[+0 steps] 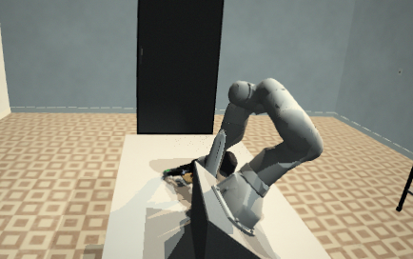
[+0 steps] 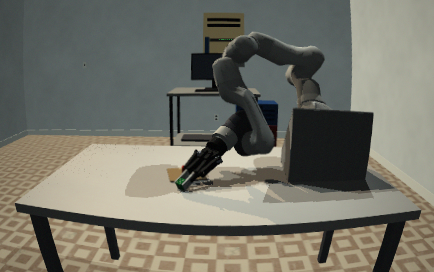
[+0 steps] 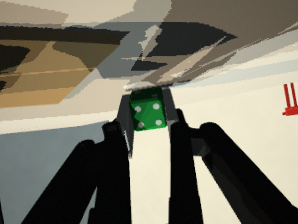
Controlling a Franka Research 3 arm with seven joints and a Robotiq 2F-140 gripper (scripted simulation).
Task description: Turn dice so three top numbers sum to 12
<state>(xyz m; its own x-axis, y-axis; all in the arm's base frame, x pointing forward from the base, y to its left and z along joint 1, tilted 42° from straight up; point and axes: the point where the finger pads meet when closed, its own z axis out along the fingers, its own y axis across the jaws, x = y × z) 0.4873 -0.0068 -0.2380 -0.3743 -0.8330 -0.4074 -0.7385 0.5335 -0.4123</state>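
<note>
The green die is 1 cm to the left of my hand, 1 cm below it and 1 cm ahead of it. Also, from my hand: blue die 13 cm to the right, 3 cm behind, 1 cm below; red die 13 cm to the right, 1 cm below, 1 cm ahead; tan mat 13 cm to the right, 3 cm below, 1 cm ahead.
</note>
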